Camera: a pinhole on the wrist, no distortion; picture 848 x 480 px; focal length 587.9 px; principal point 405.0 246.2 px. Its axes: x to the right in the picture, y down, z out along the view. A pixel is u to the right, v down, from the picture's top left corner.
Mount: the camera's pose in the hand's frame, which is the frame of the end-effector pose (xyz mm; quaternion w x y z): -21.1 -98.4 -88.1 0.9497 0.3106 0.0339 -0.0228
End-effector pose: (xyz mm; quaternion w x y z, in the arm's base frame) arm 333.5 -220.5 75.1 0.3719 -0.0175 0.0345 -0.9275
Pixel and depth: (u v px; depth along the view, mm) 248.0 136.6 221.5
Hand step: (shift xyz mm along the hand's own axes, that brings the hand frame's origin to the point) -71.6 -261.4 70.5
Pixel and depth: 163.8 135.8 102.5
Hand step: -59.1 -173.6 -13.6
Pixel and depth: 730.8 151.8 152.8
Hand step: 69.4 -210.4 13.8
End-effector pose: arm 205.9 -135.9 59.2 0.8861 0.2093 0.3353 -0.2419
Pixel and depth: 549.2 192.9 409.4
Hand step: 97.2 -372.7 211.6
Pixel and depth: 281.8 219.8 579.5
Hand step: -114.7 -459.4 372.5
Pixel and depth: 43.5 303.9 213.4
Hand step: -139.8 -204.8 106.3
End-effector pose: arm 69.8 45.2 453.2 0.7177 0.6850 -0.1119 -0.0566
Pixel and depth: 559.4 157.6 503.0
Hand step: 130.9 -459.9 261.7
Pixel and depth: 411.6 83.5 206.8
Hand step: -12.1 -266.9 44.5
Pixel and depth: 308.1 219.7 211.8
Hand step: -45.9 -230.6 79.5
